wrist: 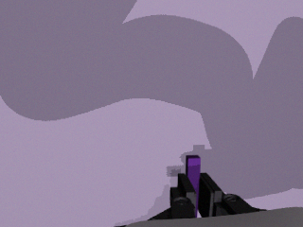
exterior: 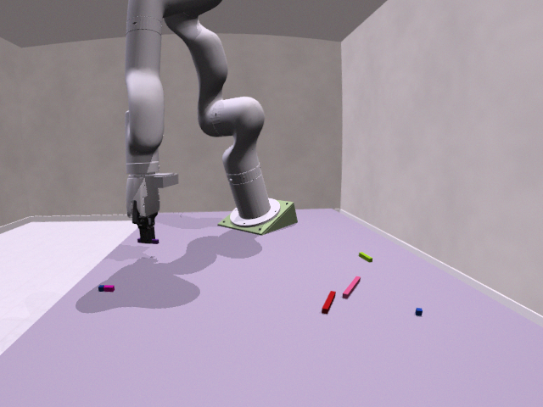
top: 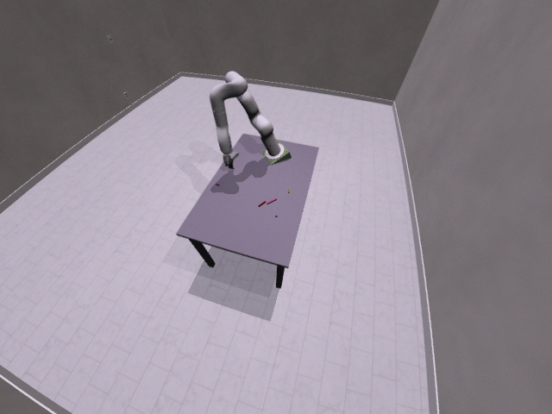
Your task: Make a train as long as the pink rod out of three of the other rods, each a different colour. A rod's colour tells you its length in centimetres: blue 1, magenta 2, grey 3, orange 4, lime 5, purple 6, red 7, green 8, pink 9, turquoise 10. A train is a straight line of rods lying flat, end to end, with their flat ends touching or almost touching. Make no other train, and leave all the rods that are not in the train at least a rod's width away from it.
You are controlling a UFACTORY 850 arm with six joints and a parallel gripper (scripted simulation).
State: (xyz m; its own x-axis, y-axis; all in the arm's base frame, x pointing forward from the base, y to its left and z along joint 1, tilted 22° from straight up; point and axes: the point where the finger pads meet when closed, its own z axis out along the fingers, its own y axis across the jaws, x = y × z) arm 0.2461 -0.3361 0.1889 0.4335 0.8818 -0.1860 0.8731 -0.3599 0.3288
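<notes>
Now: hand 18 cm short of the magenta rod, 8 cm to the left of it and 6 cm above it. The rest, counted from my hand: purple rod 2 cm below; then pink rod 32 cm ahead, 39 cm to the left, 6 cm below; then red rod 35 cm ahead, 32 cm to the left, 6 cm below.
</notes>
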